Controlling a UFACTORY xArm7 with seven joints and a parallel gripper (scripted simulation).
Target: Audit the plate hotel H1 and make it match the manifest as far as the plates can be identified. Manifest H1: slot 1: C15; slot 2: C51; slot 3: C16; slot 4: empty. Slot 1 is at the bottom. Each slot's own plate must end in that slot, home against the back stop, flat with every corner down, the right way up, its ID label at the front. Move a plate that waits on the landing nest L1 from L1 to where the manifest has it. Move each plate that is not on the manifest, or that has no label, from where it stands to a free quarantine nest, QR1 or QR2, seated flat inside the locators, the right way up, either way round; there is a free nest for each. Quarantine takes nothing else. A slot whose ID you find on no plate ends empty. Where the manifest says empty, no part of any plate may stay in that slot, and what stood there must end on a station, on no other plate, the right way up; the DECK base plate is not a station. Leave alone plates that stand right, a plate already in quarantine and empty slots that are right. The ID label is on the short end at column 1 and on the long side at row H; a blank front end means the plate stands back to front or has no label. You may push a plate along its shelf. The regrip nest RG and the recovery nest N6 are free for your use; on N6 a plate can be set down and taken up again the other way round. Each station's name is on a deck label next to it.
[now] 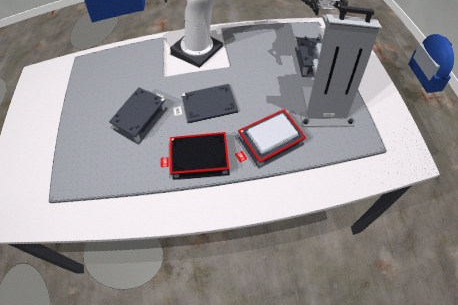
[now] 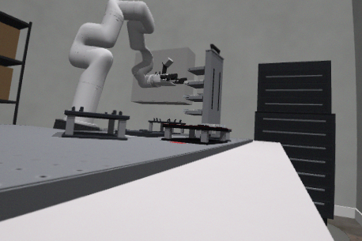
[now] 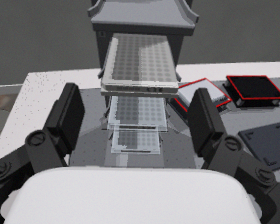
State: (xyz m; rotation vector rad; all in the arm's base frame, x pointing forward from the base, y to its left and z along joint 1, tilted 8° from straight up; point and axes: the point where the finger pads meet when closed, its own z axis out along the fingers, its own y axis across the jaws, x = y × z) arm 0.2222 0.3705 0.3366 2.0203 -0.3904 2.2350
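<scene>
Right now my hand is 110 mm short of the plate labelled C16, 30 mm to the left of it and 30 mm above it. Round my hand: RG label: 290 mm below, 160 mm behind, 40 mm to the left; then H1 label: 290 mm below, 90 mm ahead, 80 mm to the left; then white plate: 270 mm to the right, 250 mm below, 230 mm ahead.
</scene>
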